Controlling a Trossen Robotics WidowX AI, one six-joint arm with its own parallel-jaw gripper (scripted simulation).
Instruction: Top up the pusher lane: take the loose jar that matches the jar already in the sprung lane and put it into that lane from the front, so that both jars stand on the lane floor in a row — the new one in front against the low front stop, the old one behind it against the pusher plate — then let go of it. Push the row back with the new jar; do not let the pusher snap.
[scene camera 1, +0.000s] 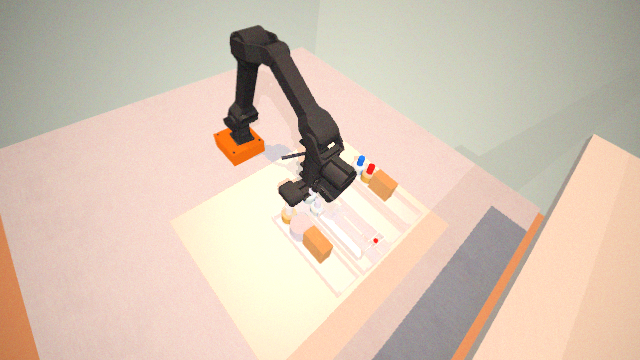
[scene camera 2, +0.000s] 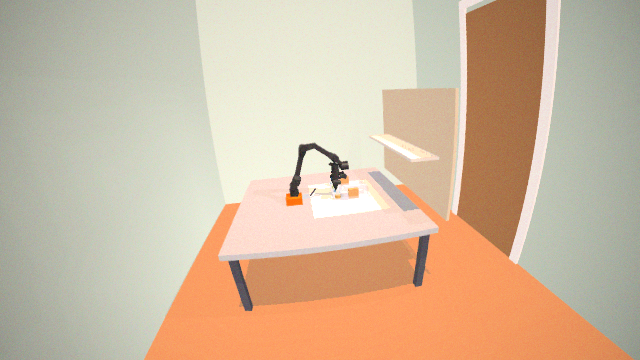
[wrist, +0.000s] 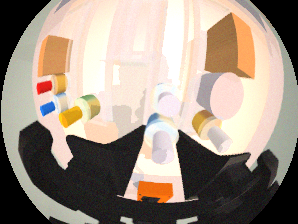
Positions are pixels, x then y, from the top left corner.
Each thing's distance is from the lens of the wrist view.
gripper (wrist: 160, 130): 0.11 m
brown block (wrist: 53, 50): 0.22 m
brown block (wrist: 230, 48): 0.12 m
